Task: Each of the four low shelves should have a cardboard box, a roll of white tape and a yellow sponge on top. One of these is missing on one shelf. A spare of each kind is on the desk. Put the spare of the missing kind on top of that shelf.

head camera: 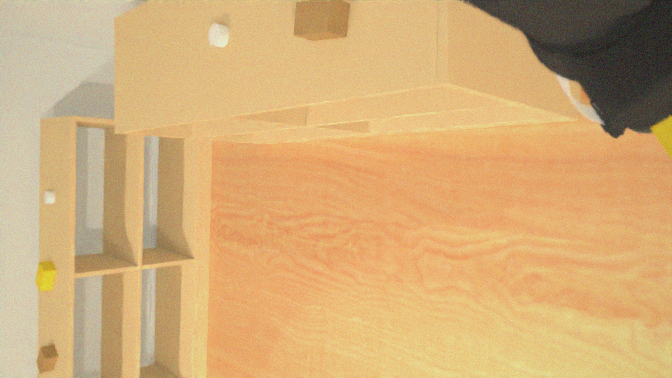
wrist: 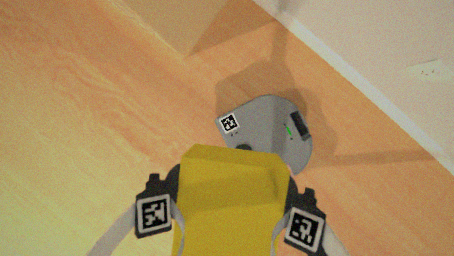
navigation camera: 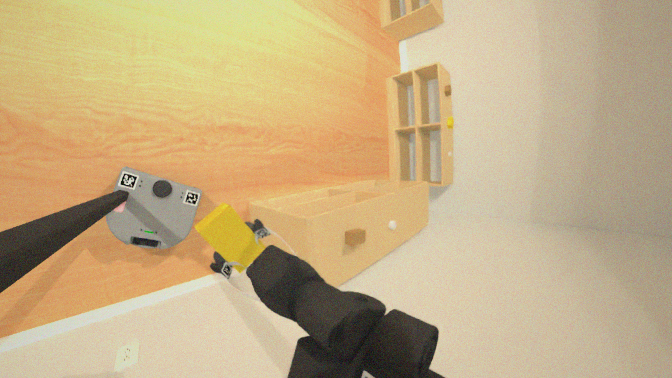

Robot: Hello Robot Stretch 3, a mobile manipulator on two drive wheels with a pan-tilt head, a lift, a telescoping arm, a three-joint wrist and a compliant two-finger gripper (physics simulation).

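Frame: origin at the robot's base, x ahead, y right, z down, level; centimetres.
Seen in the pictures: gripper, fingertip midpoint: [wrist: 230, 185] [navigation camera: 234, 242]; robot's base, link origin: [wrist: 243, 146] [navigation camera: 161, 187].
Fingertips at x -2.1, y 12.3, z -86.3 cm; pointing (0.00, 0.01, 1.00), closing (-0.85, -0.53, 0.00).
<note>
Pixels of each thing's middle, then the offset from my fingertips to it. Level surfaces: height alone.
- yellow sponge, body centre: [wrist: 226, 225] [navigation camera: 230, 237] dx +1.1, dy -1.7, dz -2.3 cm
- nearer low shelf, surface height: dz +25.3 cm
- cardboard box, body centre: [head camera: 321, 19] [navigation camera: 355, 236] dx +5.0, dy +63.2, dz +22.8 cm
- white tape, body centre: [head camera: 218, 35] [navigation camera: 392, 225] dx +16.3, dy +97.1, dz +24.1 cm
- wooden floor, surface height: dz +86.3 cm
My gripper [navigation camera: 239, 246] [wrist: 230, 185] is shut on a yellow sponge [navigation camera: 231, 237] [wrist: 230, 205], which also shows at the right edge in the head view [head camera: 664, 134]. In the navigation view it is beside the near end of the nearer low shelf [head camera: 250, 75] [navigation camera: 330, 255]. A cardboard box [head camera: 321, 20] [navigation camera: 355, 237] and white tape [head camera: 219, 35] [navigation camera: 392, 225] sit on that shelf; no sponge shows on its visible top. A farther shelf [head camera: 57, 150] [navigation camera: 392, 150] bears white tape [head camera: 49, 197] [navigation camera: 449, 154], a yellow sponge [head camera: 46, 276] [navigation camera: 450, 122] and a box [head camera: 48, 358] [navigation camera: 447, 90].
My grey base [navigation camera: 150, 212] [wrist: 267, 122] stands on the wooden floor [head camera: 400, 250] [navigation camera: 200, 100] below the gripper. A wall with an outlet [navigation camera: 127, 355] [wrist: 430, 71] is close by. Part of another shelf [navigation camera: 417, 21] shows at the top in the navigation view. The desk does not show.
</note>
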